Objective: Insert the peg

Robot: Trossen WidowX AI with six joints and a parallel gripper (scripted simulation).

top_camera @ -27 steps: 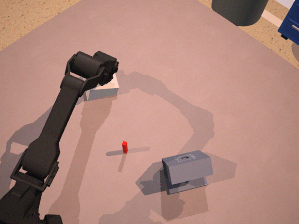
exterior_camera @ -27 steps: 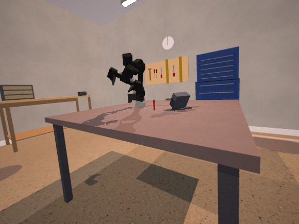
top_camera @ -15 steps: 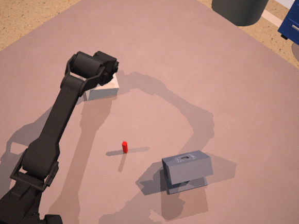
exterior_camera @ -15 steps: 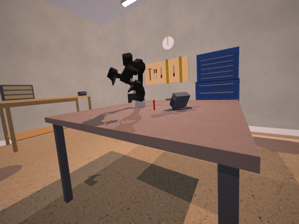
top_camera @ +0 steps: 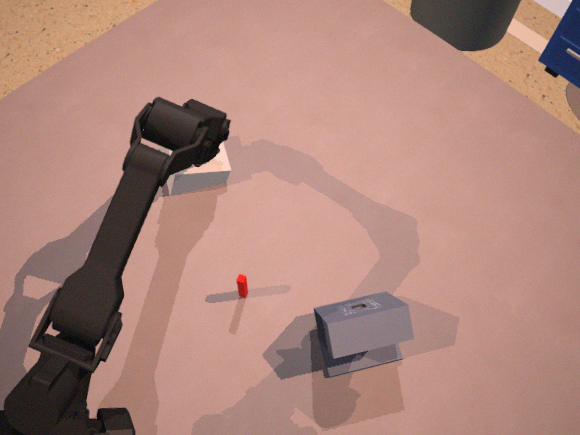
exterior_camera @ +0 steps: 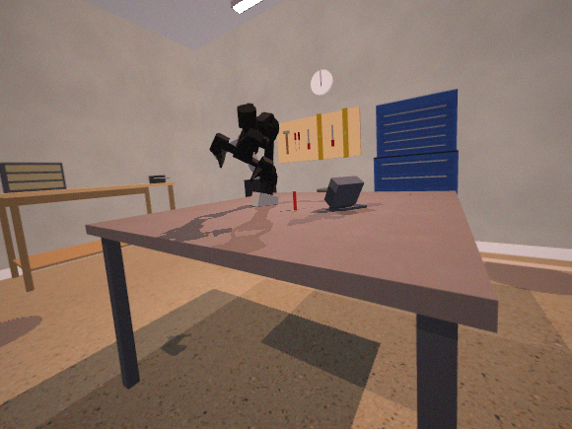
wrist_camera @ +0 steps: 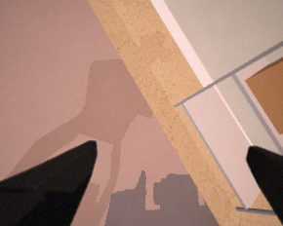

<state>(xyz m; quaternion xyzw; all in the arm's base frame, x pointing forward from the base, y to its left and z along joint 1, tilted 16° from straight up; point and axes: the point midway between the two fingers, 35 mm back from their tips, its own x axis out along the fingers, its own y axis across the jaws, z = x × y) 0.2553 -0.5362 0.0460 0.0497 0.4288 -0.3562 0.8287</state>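
My gripper is now 30 mm past the red peg, 370 mm to the right of it and 150 mm above it.
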